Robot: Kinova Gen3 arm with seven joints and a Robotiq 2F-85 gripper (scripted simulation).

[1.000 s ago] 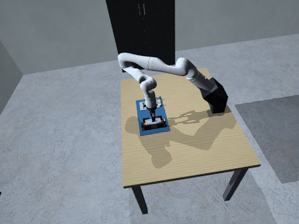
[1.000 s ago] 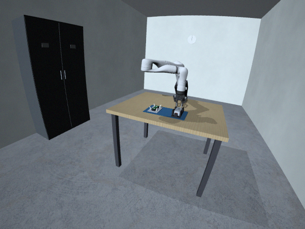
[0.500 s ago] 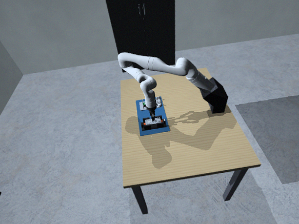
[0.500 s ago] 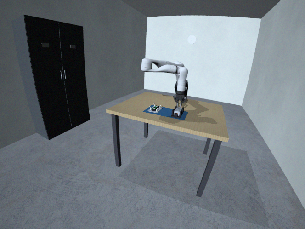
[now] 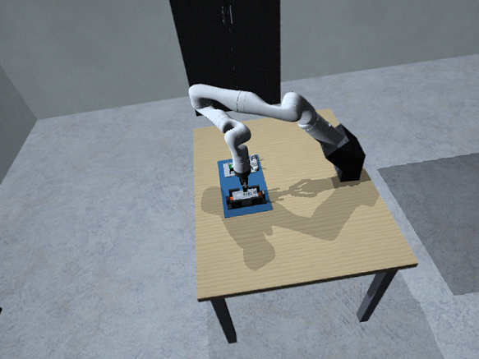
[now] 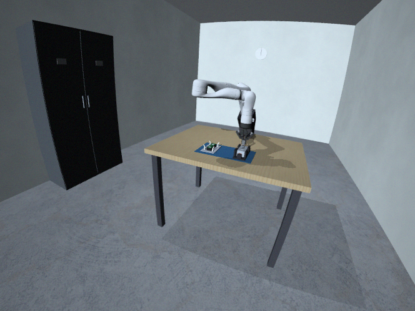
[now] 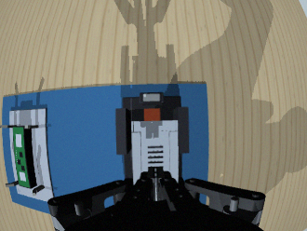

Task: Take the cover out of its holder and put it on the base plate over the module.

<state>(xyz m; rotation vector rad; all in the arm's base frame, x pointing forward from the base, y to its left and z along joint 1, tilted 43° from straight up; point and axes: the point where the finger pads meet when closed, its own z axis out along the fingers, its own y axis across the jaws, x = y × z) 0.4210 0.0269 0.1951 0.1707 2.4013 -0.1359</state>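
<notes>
Now: hand 60 mm above the light grey cover.
</notes>
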